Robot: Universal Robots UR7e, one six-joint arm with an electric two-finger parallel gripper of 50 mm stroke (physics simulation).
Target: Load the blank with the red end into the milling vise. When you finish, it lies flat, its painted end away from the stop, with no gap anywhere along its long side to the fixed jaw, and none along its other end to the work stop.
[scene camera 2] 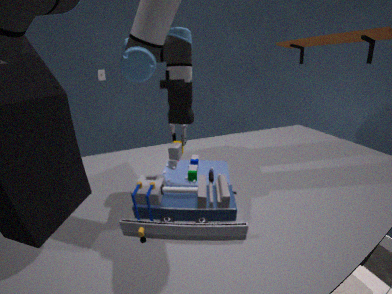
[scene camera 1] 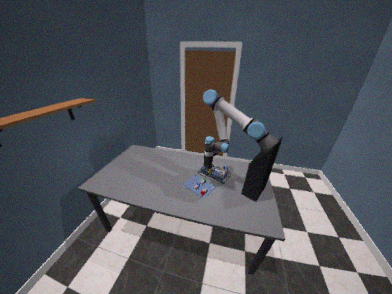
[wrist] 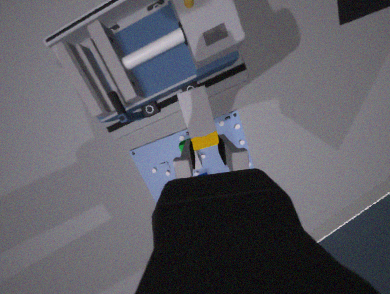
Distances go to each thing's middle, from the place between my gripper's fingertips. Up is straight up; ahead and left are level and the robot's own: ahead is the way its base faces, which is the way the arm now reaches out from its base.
I see my gripper 90 mm short of the light blue tray (scene camera 2: 177,176), 20 mm to the right of it and 140 mm above it. The rest, counted from my hand: yellow-ended blank (wrist: 194,103): 30 mm behind, 20 mm to the right, 10 mm below.
